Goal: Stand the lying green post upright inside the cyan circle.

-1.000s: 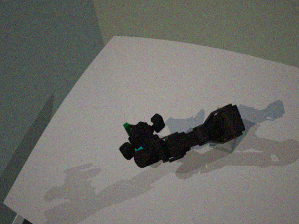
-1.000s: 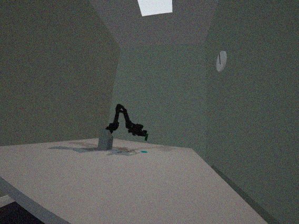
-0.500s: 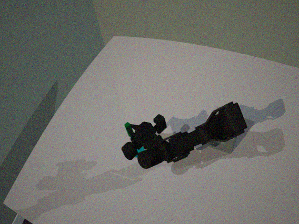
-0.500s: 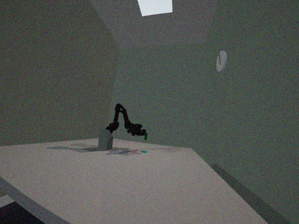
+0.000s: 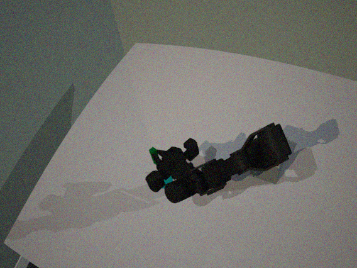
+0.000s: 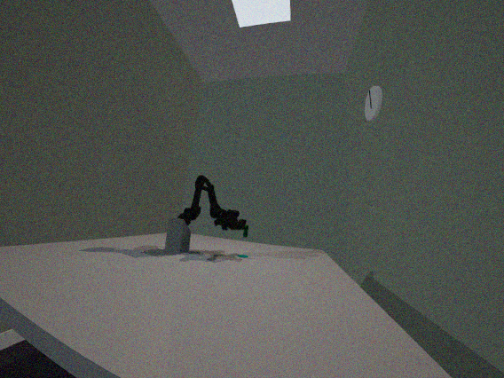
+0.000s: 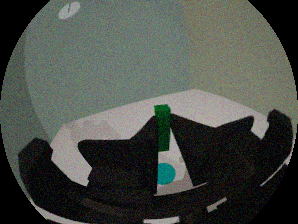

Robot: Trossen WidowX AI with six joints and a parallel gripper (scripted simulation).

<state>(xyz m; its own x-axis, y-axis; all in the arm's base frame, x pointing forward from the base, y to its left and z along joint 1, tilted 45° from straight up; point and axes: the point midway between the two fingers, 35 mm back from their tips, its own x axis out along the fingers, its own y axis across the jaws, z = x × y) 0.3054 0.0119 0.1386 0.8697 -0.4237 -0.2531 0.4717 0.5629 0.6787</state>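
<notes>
The cyan circle is 16 cm below my gripper tip. Round my gripper tip: green post 2 cm below.
</notes>
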